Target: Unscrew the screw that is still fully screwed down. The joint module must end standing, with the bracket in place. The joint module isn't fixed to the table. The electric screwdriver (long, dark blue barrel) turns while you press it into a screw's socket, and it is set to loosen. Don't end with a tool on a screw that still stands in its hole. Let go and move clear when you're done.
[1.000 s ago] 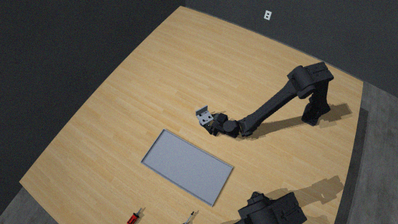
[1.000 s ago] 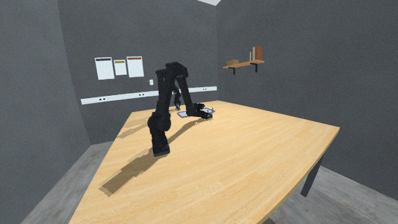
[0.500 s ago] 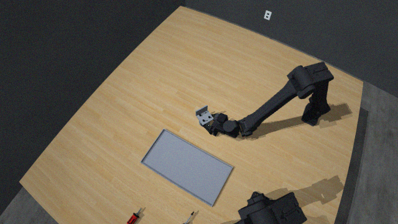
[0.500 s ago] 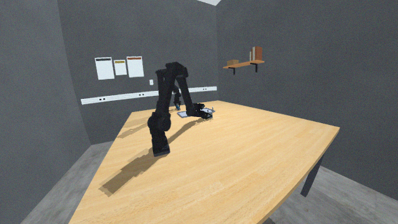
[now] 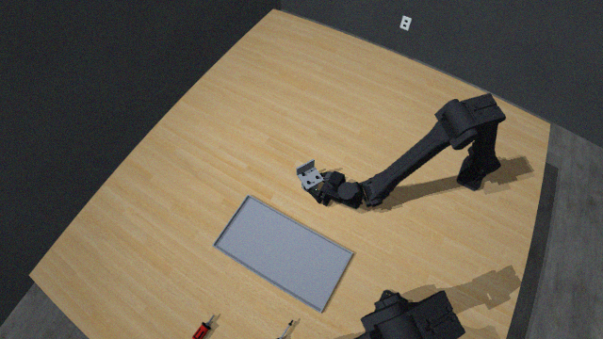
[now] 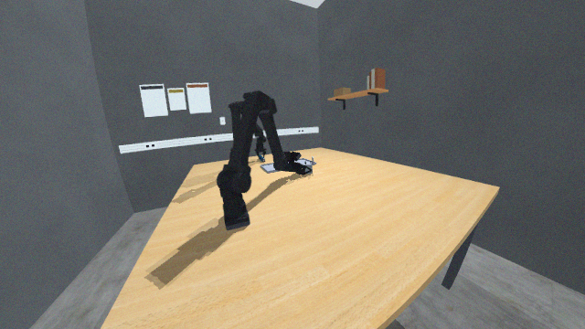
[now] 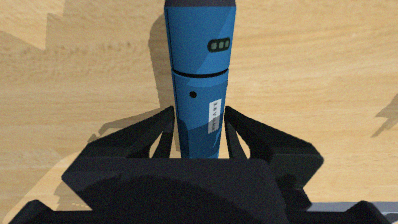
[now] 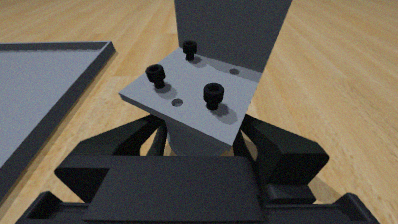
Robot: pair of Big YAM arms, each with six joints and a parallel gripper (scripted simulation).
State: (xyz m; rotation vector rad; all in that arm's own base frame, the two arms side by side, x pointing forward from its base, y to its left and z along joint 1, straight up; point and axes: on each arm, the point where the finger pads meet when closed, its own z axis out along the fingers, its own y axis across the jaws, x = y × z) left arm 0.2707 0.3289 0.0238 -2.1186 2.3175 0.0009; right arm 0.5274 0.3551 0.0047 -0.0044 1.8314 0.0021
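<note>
The joint module lies 1 cm above my right hand. The rest, counted from my right hand: grey bracket 5 cm above; grey tray 8 cm behind, 25 cm to the left, 2 cm below.
</note>
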